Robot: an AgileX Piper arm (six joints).
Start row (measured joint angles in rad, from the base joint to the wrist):
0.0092, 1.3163, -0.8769, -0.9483, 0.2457, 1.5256
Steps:
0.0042, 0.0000, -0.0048, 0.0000, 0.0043, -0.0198
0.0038, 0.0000, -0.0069, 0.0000, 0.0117, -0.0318
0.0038, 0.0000, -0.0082, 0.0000, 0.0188, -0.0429
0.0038, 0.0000, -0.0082, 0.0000, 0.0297, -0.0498
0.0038, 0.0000, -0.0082, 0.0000, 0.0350, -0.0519
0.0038, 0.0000, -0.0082, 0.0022, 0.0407, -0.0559
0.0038, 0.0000, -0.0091, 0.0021, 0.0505, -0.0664
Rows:
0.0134, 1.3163, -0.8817, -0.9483, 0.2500, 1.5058
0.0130, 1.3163, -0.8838, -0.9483, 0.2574, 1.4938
0.0130, 1.3163, -0.8851, -0.9483, 0.2645, 1.4827
0.0130, 1.3163, -0.8851, -0.9483, 0.2754, 1.4758
0.0130, 1.3163, -0.8851, -0.9483, 0.2807, 1.4737
0.0130, 1.3163, -0.8851, -0.9461, 0.2864, 1.4697
0.0130, 1.3163, -0.8860, -0.9462, 0.2962, 1.4592

